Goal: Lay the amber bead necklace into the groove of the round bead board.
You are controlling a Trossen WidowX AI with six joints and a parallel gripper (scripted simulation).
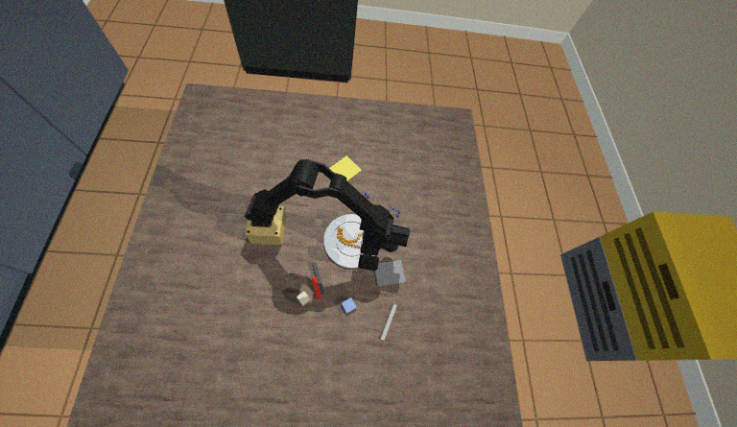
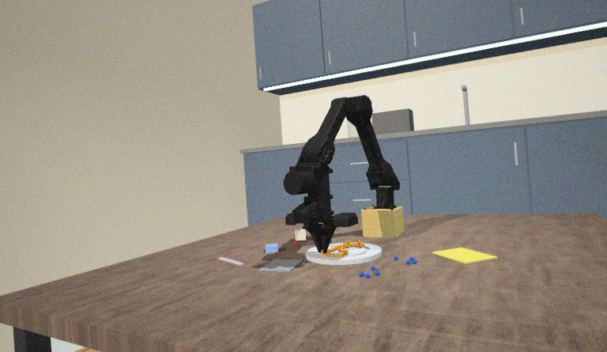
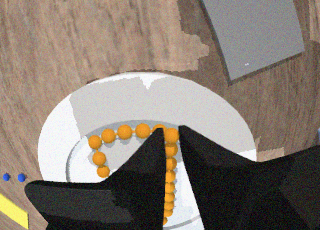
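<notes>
My gripper tip is 80 mm short of the grey square tile, 80 mm to the left of it and 20 mm above it. From my gripper tip the other things lie so: red stick: 170 mm behind, 120 mm to the right, 10 mm below; white stick: 70 mm ahead, 240 mm to the right, 20 mm below; light blue cube: 60 mm behind, 190 mm to the right, 10 mm below.
</notes>
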